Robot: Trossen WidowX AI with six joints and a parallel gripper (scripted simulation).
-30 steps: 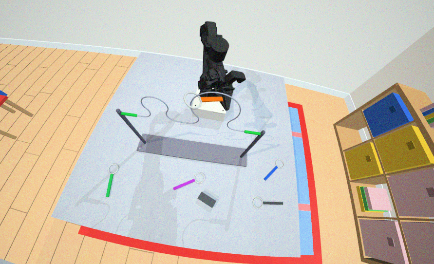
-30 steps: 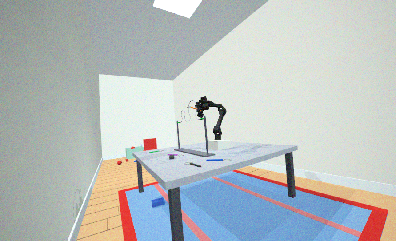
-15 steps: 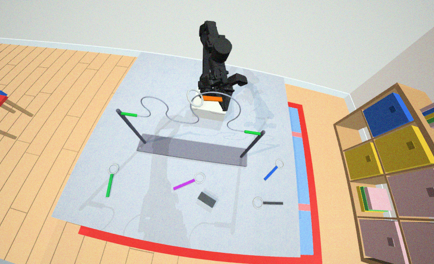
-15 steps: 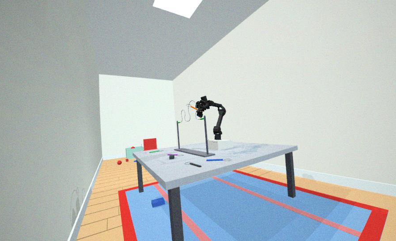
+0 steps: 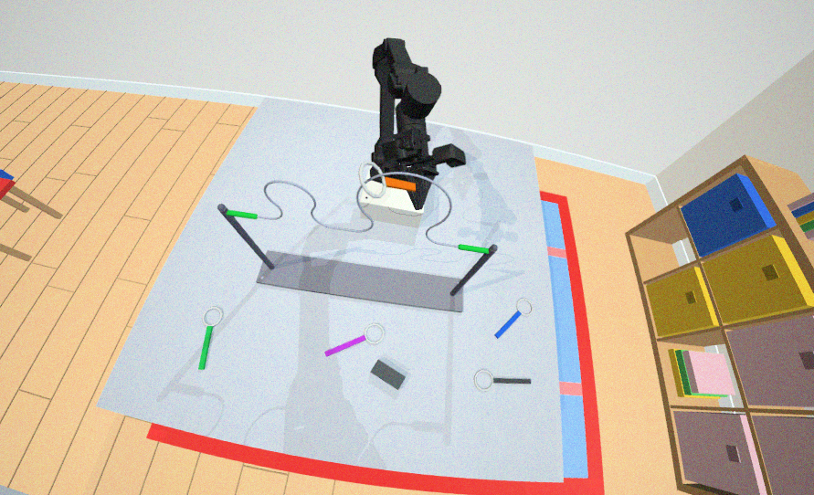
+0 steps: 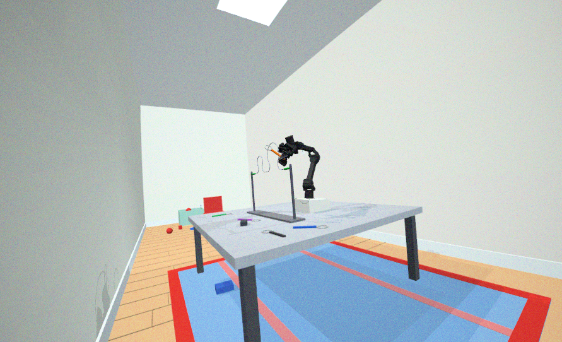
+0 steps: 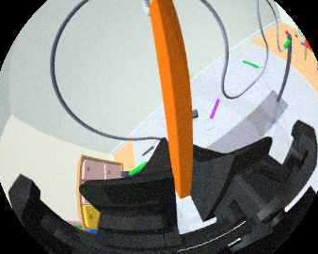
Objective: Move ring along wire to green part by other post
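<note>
Right now the orange-handled ring is 70 mm above my gripper tip, 60 mm to the right of it and 20 mm ahead of it. Round my gripper tip: blue-handled ring: 400 mm to the left, 390 mm below, 10 mm behind; then dark block: 380 mm below, 280 mm ahead, 60 mm to the left; then purple-handled ring: 390 mm below, 220 mm ahead, 50 mm to the right.
</note>
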